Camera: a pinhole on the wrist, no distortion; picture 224 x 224 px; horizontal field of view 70.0 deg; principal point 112.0 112.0 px. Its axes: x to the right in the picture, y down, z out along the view. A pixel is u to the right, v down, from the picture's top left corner.
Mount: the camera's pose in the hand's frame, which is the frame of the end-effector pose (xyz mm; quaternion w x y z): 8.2 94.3 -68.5 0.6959 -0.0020 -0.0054 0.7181
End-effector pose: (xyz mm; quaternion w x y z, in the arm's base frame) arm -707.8 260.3 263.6 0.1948 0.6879 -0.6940 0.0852
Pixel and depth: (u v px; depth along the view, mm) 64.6 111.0 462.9
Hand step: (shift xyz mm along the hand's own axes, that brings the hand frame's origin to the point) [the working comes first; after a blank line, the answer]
In the camera's frame: -137.2 -2.9 462.9

10.6 -45.0 393.8
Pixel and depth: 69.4 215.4 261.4
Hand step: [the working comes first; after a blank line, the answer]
In the camera's frame: -69.6 169.0 261.4

-161.2 18.1 190.8
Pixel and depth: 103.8 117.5 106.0
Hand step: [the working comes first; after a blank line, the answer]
In the camera's frame: -5.4 3.6 106.0

3.6 88.2 37.4
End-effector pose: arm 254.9 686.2 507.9 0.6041 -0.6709 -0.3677 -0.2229
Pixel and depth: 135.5 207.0 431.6
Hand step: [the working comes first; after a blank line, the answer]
In the camera's frame: 63.4 256.3 431.6

-254.5 147.5 360.7
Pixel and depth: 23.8 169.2 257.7
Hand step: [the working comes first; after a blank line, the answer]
In the camera's frame: -142.1 92.2 257.7

-82.1 -51.9 187.6
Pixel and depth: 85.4 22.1 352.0
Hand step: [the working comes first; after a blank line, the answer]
In the camera's frame: -58.5 -197.8 352.0

204.1 40.2 285.3
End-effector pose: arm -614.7 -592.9 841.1 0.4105 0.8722 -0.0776 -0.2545
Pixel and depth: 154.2 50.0 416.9
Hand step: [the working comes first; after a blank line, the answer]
In the camera's frame: 110.0 -161.6 416.9

161.9 207.2 350.6
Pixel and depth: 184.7 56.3 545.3
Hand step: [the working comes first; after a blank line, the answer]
In the camera's frame: 247.8 -189.9 545.3

184.5 345.3 479.9
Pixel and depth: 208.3 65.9 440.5
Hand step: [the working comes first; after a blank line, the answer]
In the camera's frame: 265.2 -127.0 440.5

122.2 361.2 374.5
